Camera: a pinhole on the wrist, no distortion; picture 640 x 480 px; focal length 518.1 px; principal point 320.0 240.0 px. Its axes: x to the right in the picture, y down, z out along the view. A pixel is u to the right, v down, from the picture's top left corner.
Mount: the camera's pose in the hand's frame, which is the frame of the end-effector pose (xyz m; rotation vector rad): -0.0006 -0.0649 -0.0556 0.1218 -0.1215 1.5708
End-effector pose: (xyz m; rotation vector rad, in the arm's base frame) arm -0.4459 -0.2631 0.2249 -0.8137 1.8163 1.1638
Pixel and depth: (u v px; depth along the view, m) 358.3 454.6 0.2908
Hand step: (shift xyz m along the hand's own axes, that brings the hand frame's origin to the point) -0.1210 -0.0889 0.2350
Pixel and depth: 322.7 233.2 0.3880
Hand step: 0.0047 -0.1227 0.3281
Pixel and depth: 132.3 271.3 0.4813
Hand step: -0.0289 -0.3115 0.3930
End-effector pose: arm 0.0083 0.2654 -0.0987 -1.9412 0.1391 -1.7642
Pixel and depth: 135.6 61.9 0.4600
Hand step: 0.1583 -0.2971 0.3737
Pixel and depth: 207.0 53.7 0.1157
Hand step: 0.0411 -0.1075 0.0548
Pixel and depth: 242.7 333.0 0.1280
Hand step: -0.0235 -0.1036 0.0679
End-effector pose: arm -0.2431 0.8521 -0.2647 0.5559 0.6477 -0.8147
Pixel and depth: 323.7 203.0 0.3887
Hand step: 0.0273 -0.1220 0.3289
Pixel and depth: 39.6 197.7 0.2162
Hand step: 0.0175 -0.2138 0.1400
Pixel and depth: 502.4 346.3 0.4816
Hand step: -0.0998 0.0280 0.4464
